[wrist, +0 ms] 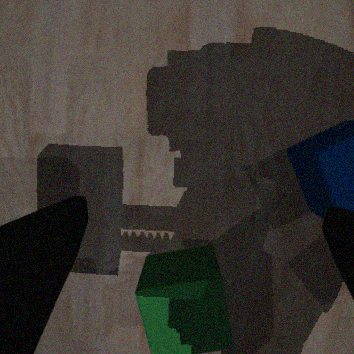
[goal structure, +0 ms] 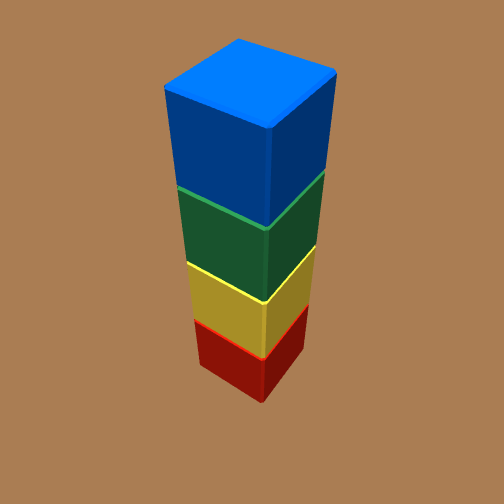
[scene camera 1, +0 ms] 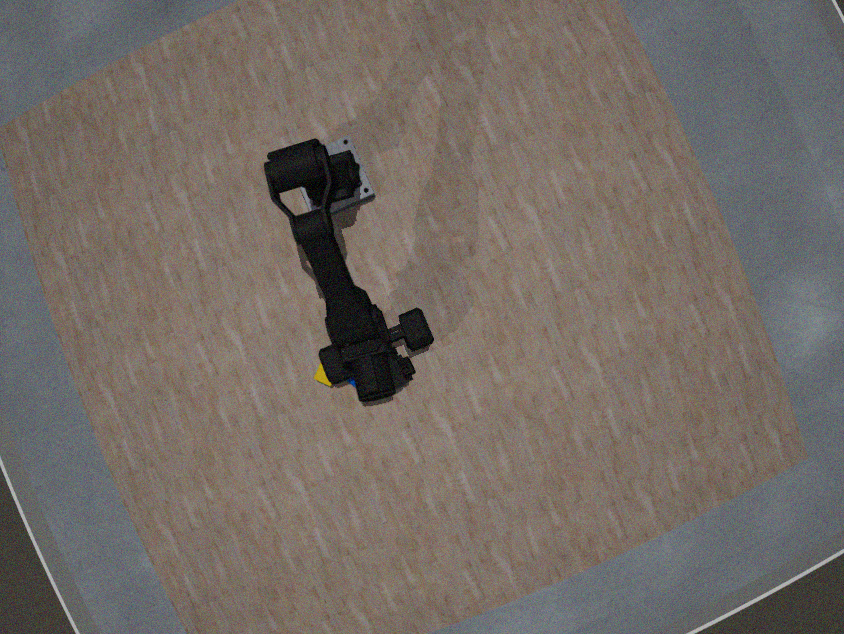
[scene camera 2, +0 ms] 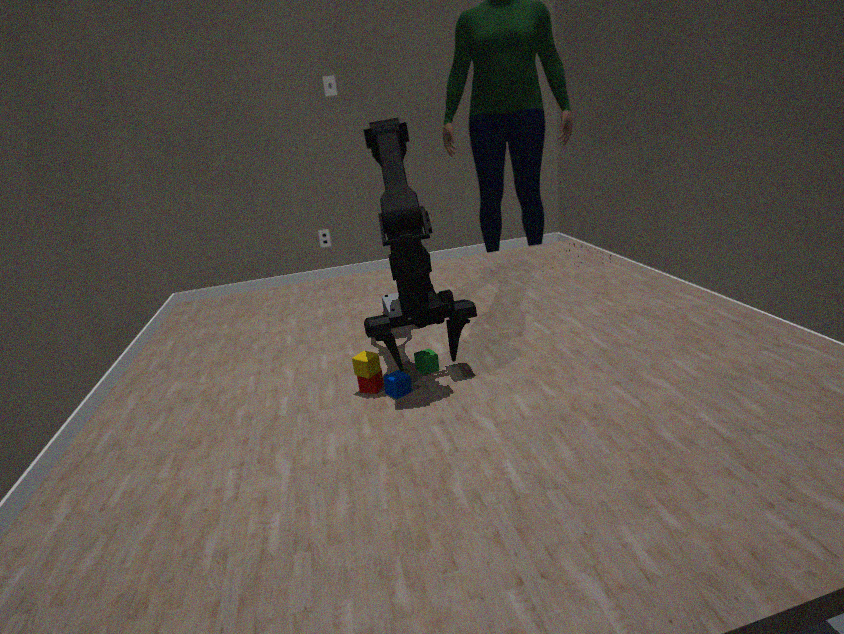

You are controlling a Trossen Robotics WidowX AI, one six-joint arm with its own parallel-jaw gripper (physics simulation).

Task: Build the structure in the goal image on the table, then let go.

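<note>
A yellow block (scene camera 1: 322, 375) (scene camera 2: 366, 363) sits on top of a red block (scene camera 2: 369, 382). A blue block (scene camera 1: 352, 382) (scene camera 2: 397, 384) (wrist: 335, 175) rests on the surface close beside the red one. A green block (scene camera 2: 426, 361) (wrist: 185, 300) rests apart, farther back in scene camera 2, and lies low between the fingers in the wrist view. My gripper (scene camera 1: 374, 346) (scene camera 2: 428, 365) (wrist: 208, 213) is open and empty, pointing down above the blocks. One fingertip is close to the blue block. The arm hides the green block in scene camera 1.
The arm's grey base plate (scene camera 1: 369, 195) (scene camera 2: 390, 301) stands behind the blocks. A person in a green sweater (scene camera 2: 508, 61) is near the back wall (scene camera 2: 238, 136). Shadows of the arm fall across the wood surface (scene camera 1: 545, 409) (scene camera 2: 477, 532).
</note>
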